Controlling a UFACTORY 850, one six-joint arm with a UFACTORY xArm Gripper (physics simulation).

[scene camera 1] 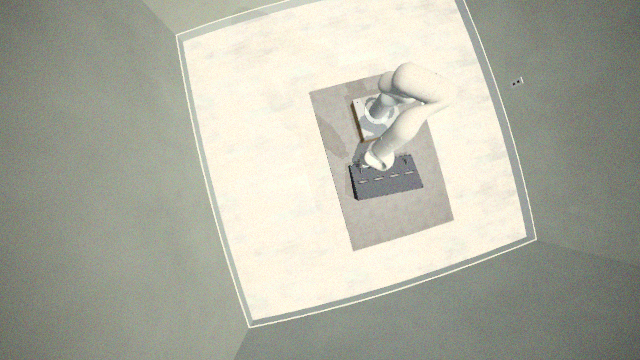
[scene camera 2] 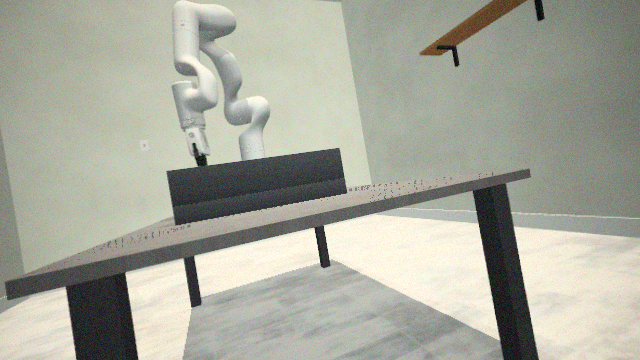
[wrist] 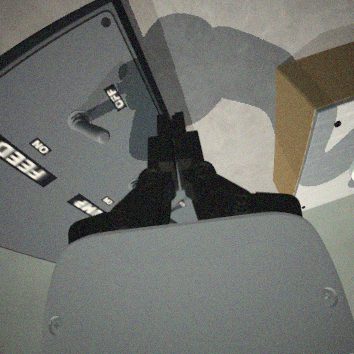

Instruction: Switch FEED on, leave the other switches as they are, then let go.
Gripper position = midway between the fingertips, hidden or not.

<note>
In view: the gripper [scene camera 2: 204, 175] and a dark switch panel [scene camera 2: 199, 193].
The gripper also shows in the wrist view [wrist: 172, 130]. The dark switch panel also shows in the wrist view [wrist: 79, 67].
</note>
